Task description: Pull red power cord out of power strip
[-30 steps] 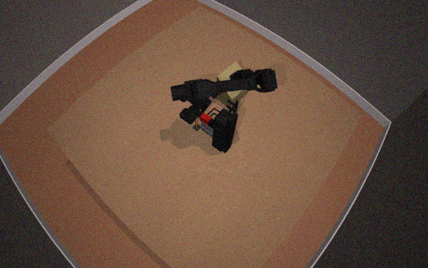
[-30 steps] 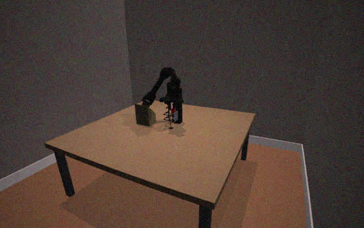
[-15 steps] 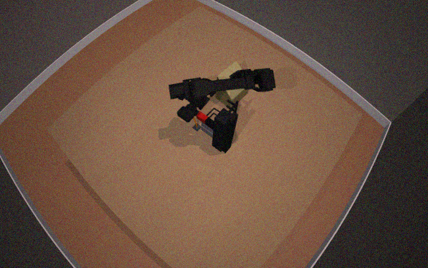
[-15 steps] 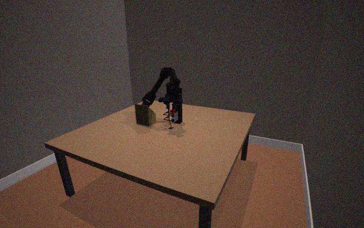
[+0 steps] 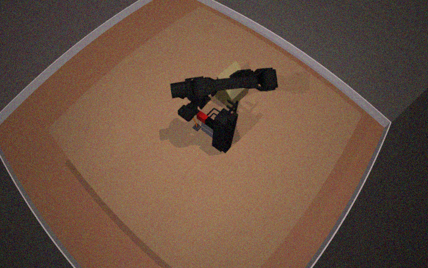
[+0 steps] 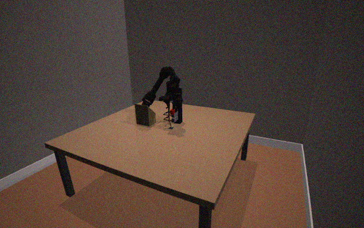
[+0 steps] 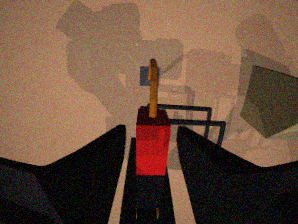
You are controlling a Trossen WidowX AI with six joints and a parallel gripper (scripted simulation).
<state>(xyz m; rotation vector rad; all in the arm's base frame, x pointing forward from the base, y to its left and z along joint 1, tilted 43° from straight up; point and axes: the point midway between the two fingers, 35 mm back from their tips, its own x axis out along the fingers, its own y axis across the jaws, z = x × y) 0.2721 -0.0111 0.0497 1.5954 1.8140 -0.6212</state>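
Now: gripper tip 4 cm to the right of the red plug, 2 cm above it and 1 cm past it. From my gripper tip the other things lie so: black power strip 14 cm to the left, 3 cm below, 2 cm behind.
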